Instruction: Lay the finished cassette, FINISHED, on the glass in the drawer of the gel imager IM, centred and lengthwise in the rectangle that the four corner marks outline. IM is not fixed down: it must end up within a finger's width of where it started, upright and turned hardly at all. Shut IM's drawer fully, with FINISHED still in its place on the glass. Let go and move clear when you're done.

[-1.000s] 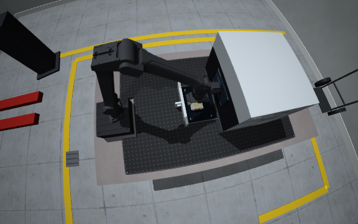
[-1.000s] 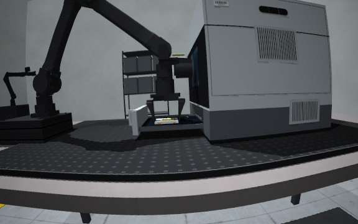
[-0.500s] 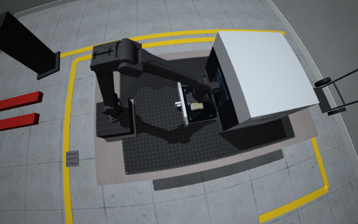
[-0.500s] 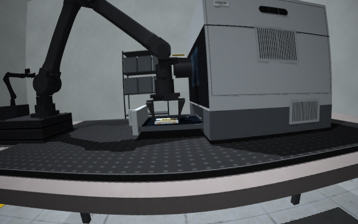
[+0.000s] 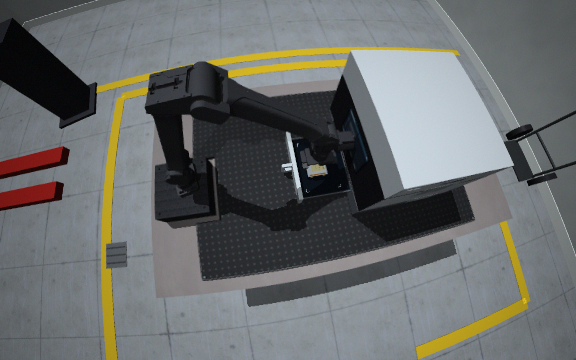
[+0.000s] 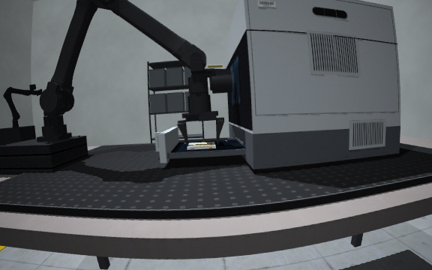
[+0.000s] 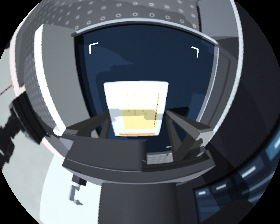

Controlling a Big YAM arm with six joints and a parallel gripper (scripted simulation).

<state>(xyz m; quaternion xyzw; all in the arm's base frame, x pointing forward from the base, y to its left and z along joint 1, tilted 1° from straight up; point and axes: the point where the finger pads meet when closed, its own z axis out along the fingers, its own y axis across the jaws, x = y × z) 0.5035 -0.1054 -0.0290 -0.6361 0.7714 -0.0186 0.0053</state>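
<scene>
The drawer lies 20 mm ahead of my hand, 10 mm to the right of it and 10 mm above it. From my hand the other things lie so: finished cassette: 10 mm to the right, 10 mm below.
</scene>
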